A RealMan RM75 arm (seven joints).
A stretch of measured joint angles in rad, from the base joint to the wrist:
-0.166 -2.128 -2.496 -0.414 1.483 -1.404 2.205
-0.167 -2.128 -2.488 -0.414 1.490 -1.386 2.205
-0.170 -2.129 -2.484 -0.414 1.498 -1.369 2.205
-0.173 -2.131 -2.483 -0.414 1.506 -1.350 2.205
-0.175 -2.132 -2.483 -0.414 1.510 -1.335 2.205
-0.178 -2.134 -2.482 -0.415 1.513 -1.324 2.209
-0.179 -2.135 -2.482 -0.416 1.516 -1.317 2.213
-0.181 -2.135 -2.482 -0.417 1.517 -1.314 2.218
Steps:
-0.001 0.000 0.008 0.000 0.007 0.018 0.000
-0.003 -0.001 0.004 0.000 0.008 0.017 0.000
-0.003 -0.002 0.001 0.000 0.008 0.019 0.000
-0.002 -0.001 0.000 0.000 0.004 0.015 0.000
-0.003 -0.002 0.001 -0.001 0.003 0.011 0.004
-0.001 -0.001 0.000 -0.001 0.003 0.007 0.004
-0.002 0.000 0.000 -0.001 0.001 0.003 0.005

